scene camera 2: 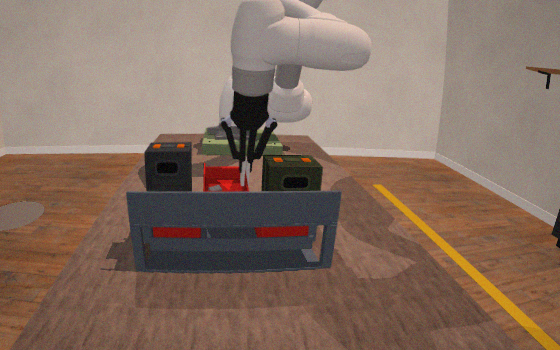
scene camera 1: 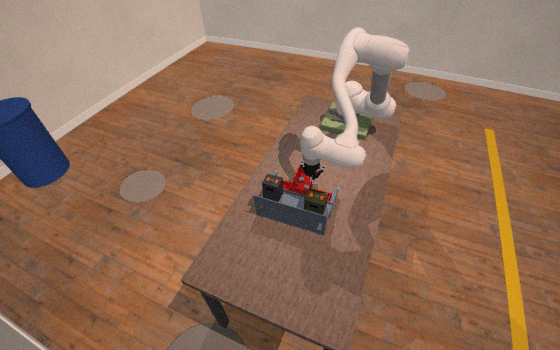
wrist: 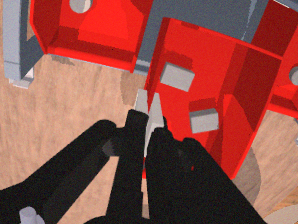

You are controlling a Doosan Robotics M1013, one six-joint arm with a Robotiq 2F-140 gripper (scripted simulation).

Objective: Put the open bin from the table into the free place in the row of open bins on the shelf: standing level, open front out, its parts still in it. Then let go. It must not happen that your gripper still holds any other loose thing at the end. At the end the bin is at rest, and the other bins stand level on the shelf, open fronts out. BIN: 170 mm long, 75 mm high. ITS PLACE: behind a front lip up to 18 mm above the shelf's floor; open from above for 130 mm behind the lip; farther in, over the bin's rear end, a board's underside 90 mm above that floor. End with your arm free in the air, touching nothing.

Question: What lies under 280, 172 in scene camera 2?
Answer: A dark green box.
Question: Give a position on a black box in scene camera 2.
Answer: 168, 165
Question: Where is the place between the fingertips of my gripper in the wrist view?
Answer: At 145, 104
